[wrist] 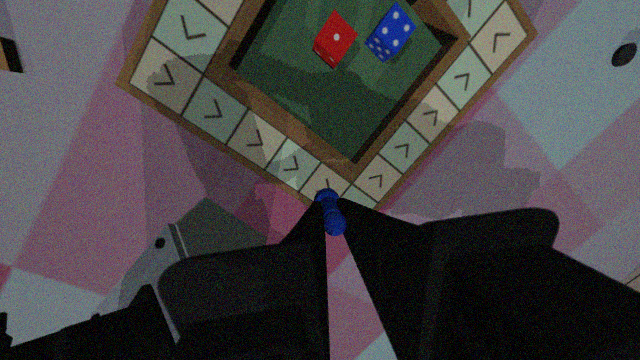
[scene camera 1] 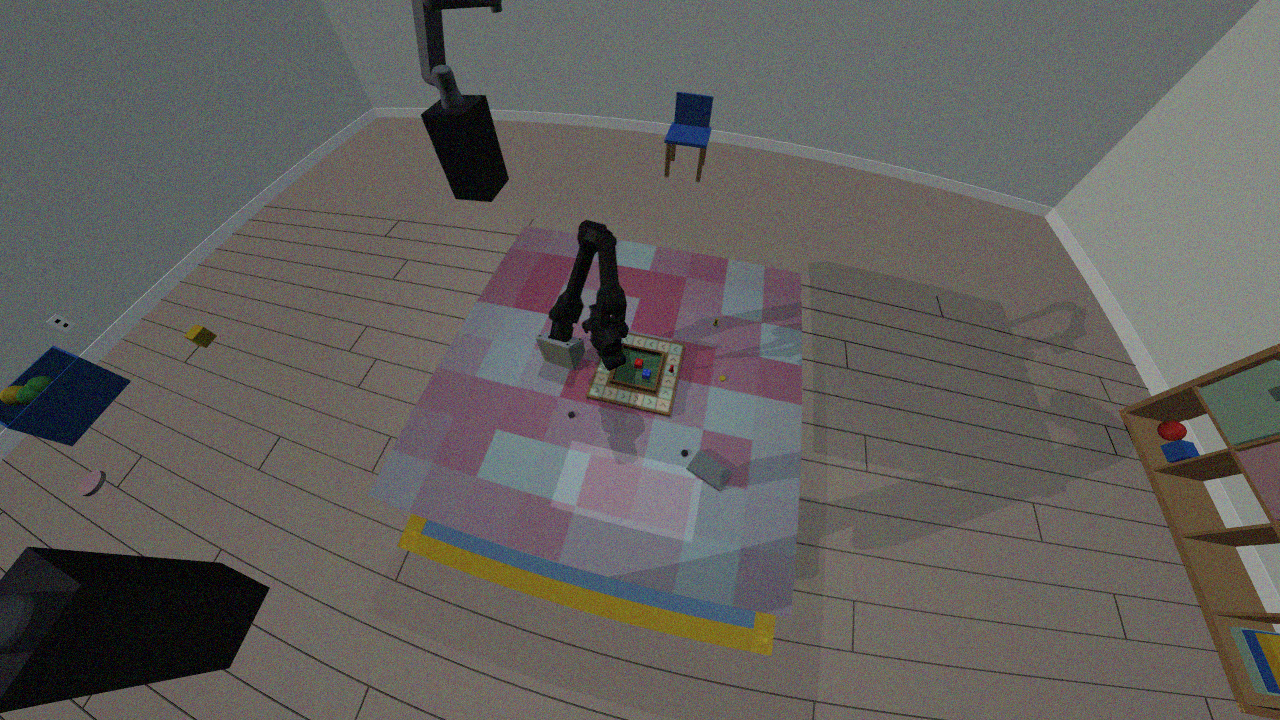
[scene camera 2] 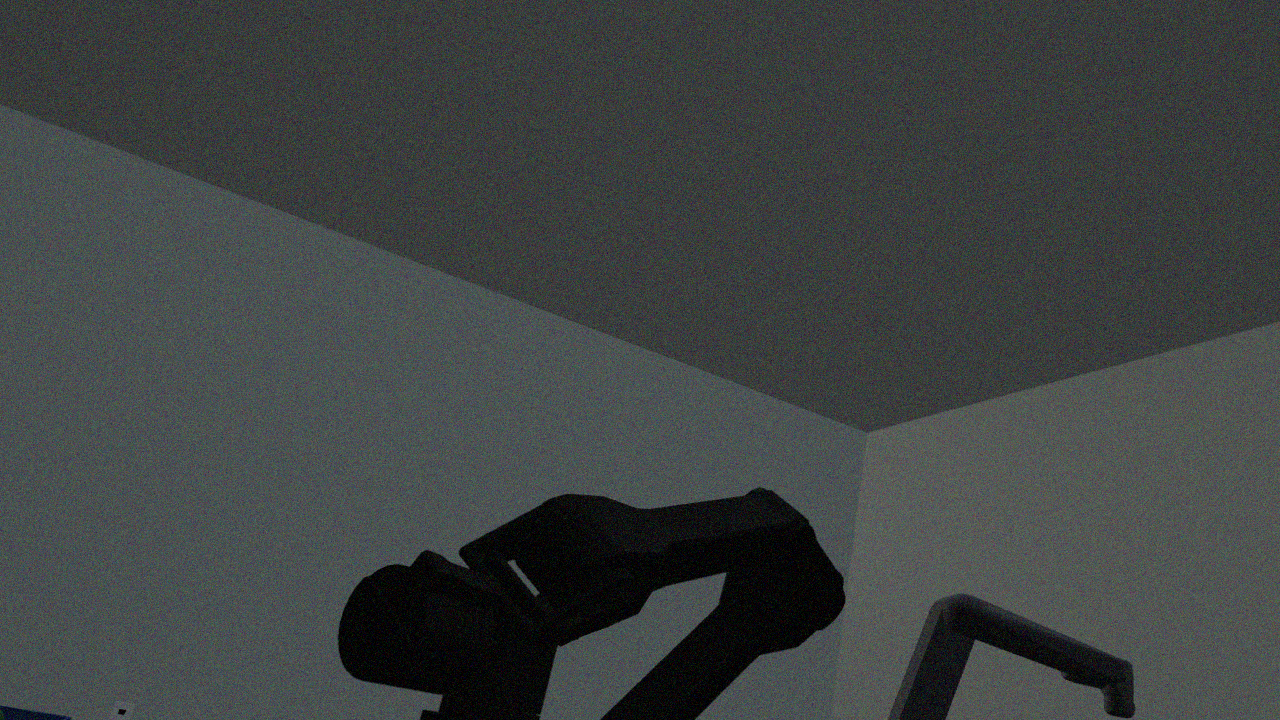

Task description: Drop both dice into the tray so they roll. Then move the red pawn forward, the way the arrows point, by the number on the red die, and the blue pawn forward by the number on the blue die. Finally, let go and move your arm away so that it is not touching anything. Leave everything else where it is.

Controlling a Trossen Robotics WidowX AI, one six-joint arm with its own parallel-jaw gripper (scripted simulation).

Labels:
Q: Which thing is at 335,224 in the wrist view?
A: A blue pawn.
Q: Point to a green tray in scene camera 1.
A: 627,373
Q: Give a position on a green tray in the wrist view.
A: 344,106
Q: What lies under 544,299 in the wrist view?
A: The gripper.

